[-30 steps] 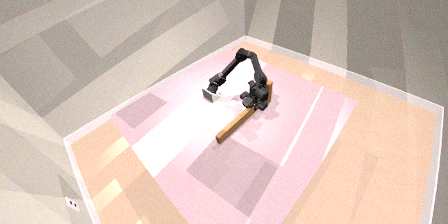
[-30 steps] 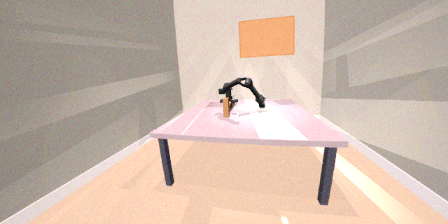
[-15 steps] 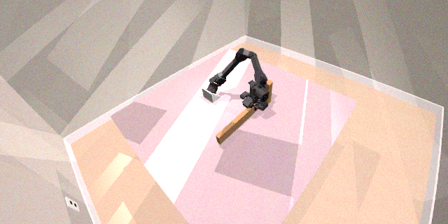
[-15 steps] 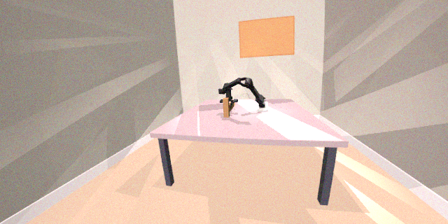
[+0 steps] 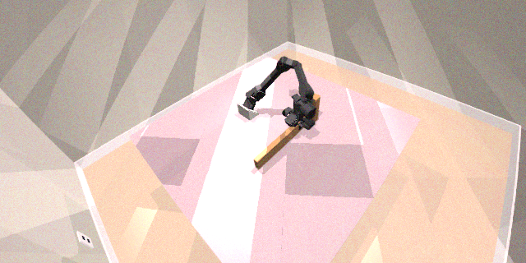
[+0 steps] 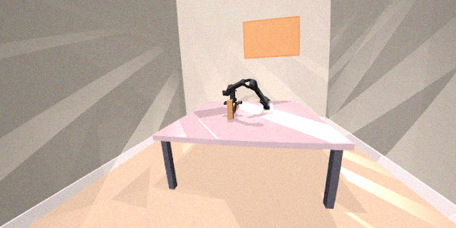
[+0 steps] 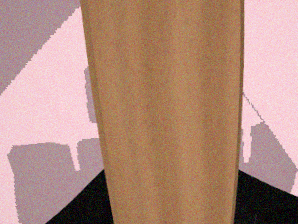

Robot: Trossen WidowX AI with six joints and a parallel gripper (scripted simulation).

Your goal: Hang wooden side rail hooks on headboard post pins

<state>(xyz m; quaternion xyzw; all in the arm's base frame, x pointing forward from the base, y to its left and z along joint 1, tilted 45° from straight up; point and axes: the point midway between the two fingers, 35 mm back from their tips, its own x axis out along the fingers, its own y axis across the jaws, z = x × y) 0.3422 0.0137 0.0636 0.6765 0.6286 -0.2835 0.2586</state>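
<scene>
My gripper tip is 10 mm short of the wooden headboard post, 140 mm to the right of it and 40 mm below it.
</scene>
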